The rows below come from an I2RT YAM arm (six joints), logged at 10 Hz.
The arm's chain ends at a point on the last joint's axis. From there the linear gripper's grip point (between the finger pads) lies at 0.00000 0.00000 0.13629 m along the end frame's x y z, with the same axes.
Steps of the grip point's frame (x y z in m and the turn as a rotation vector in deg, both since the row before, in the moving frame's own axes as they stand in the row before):
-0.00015, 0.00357, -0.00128, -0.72, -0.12, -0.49
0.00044, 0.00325, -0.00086, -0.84, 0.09, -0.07
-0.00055, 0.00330, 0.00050, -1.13, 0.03, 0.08
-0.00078, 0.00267, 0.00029, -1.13, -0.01, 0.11
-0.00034, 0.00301, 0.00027, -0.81, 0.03, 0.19
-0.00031, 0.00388, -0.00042, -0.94, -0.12, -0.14
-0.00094, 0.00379, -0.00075, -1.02, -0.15, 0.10
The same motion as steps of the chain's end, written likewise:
0.00013, 0.00186, -0.00127, -0.72, -0.12, -0.49
0.00022, 0.00125, -0.00085, -0.84, 0.09, -0.07
-0.00062, 0.00061, 0.00053, -1.13, 0.03, 0.08
-0.00075, -0.00002, 0.00032, -1.13, -0.01, 0.11
-0.00041, 0.00108, 0.00028, -0.81, 0.03, 0.19
-0.00003, 0.00164, -0.00040, -0.94, -0.12, -0.14
-0.00058, 0.00136, -0.00073, -1.02, -0.15, 0.10

